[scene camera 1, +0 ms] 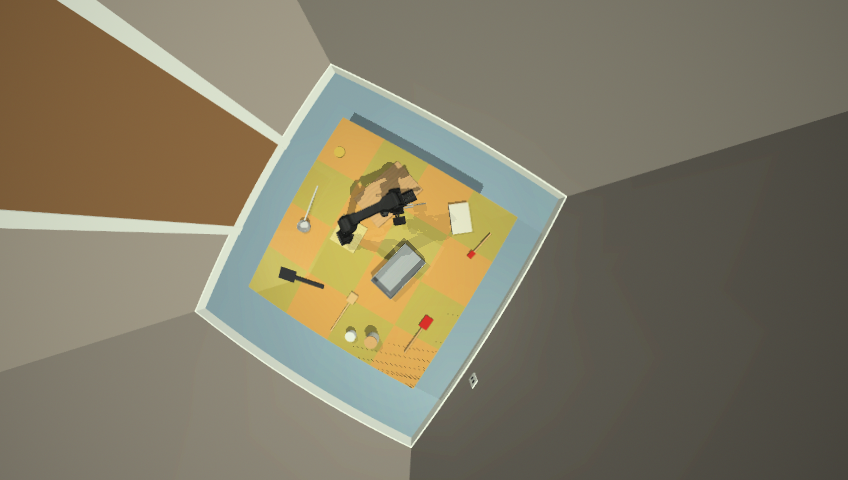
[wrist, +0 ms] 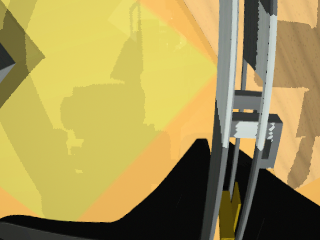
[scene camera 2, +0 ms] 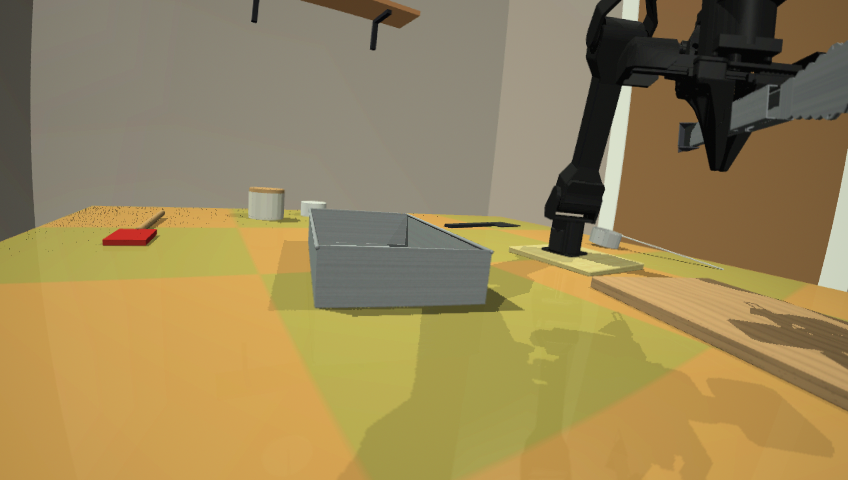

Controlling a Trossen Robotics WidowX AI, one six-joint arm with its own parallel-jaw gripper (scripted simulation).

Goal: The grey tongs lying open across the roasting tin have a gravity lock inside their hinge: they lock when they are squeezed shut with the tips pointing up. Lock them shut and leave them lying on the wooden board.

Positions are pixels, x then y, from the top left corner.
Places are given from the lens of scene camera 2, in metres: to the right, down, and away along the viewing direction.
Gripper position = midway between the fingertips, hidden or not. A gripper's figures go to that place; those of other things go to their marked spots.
gripper (scene camera 2: 718, 171): 0.26, -0.06, 0.28
red spatula (scene camera 2: 141, 235): -0.41, -0.01, 0.48
lidded jar (scene camera 2: 264, 203): -0.35, -0.08, 0.78
grey roasting tin (scene camera 2: 357, 258): -0.06, 0.02, 0.32
The marked spots on the lidded jar and the red spatula are 0.32 m apart.
